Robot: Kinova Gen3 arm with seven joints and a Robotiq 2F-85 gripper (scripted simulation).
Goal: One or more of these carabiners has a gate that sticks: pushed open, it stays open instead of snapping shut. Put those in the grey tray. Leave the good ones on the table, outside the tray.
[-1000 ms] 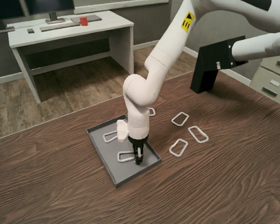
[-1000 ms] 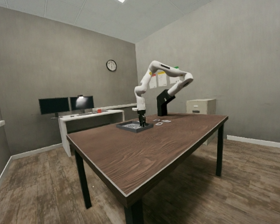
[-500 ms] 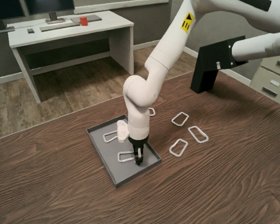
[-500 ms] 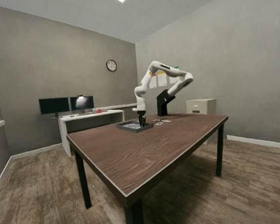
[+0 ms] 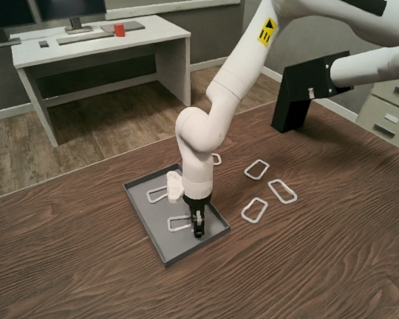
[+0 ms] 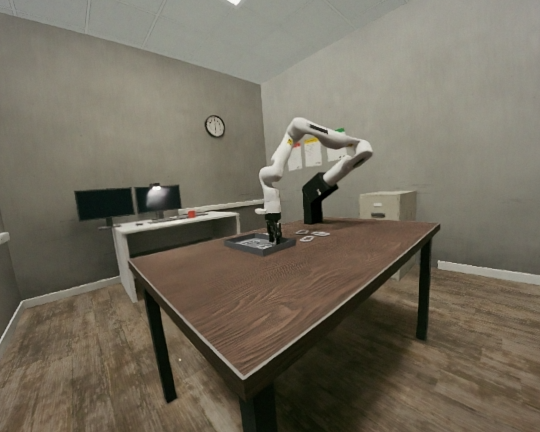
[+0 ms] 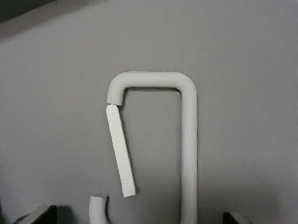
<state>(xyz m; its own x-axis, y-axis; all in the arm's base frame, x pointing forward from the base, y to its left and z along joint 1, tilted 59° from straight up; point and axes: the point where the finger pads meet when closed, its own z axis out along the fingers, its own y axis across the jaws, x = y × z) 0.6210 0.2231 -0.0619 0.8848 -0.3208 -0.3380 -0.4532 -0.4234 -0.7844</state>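
The grey tray is 80 mm to the right of my hand, 30 mm ahead of it and 10 mm below it.
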